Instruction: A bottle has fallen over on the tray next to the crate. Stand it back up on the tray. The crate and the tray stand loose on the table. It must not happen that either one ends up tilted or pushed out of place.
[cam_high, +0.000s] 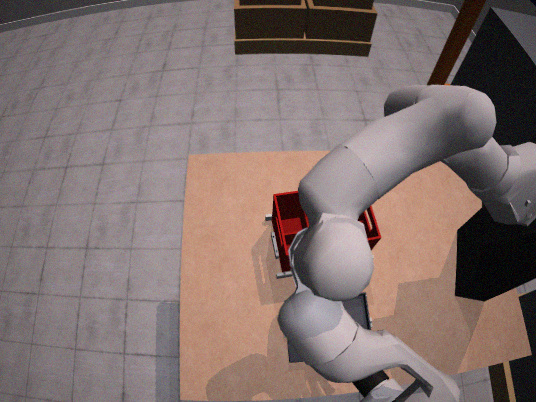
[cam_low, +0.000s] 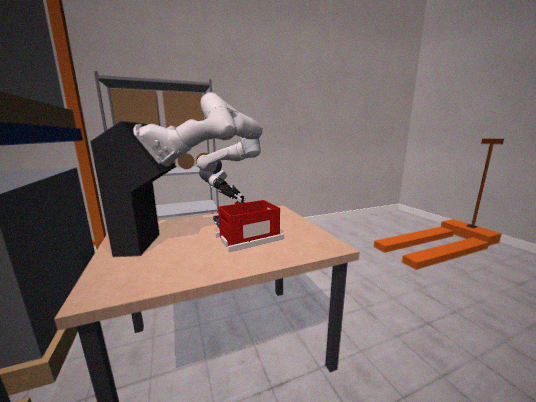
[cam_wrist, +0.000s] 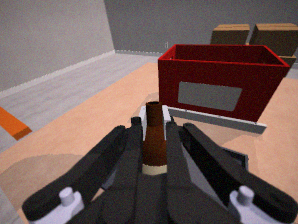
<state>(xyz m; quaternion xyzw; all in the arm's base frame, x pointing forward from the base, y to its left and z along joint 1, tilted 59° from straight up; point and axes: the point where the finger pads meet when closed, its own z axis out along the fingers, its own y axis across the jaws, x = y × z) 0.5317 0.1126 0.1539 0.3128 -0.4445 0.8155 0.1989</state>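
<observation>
My gripper is now 60 mm above the bottle. Also, from my hand: crate 260 mm to the right, 150 mm behind, 70 mm below; then grey tray 140 mm below, 40 mm behind.
</observation>
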